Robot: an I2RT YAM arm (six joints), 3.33 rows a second.
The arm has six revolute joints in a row. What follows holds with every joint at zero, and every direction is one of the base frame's.
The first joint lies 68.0 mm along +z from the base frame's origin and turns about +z.
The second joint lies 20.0 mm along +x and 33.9 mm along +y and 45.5 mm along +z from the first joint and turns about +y.
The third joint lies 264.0 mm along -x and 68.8 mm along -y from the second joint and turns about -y.
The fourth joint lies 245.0 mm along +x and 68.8 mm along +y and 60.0 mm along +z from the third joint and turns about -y.
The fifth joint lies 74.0 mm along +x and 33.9 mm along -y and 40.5 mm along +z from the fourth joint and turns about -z.
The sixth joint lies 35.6 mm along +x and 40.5 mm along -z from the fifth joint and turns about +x.
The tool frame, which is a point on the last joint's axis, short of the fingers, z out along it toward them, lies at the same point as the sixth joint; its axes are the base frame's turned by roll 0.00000, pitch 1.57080 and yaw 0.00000 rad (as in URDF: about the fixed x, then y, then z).
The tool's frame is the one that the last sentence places.
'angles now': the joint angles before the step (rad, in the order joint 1, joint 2, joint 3, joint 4, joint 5, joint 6). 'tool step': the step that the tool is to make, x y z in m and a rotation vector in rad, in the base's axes. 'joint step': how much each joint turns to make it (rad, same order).
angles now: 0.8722, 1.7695, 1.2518, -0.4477, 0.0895, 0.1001
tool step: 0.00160, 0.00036, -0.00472, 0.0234, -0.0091, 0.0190
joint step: -0.0045, 0.0034, -0.0217, 0.0500, -0.0203, -0.0145
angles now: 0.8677, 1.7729, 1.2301, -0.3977, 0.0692, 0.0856
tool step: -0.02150, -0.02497, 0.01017, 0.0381, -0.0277, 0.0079
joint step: 0.0000, -0.1442, -0.1355, 0.0385, -0.0076, -0.0042
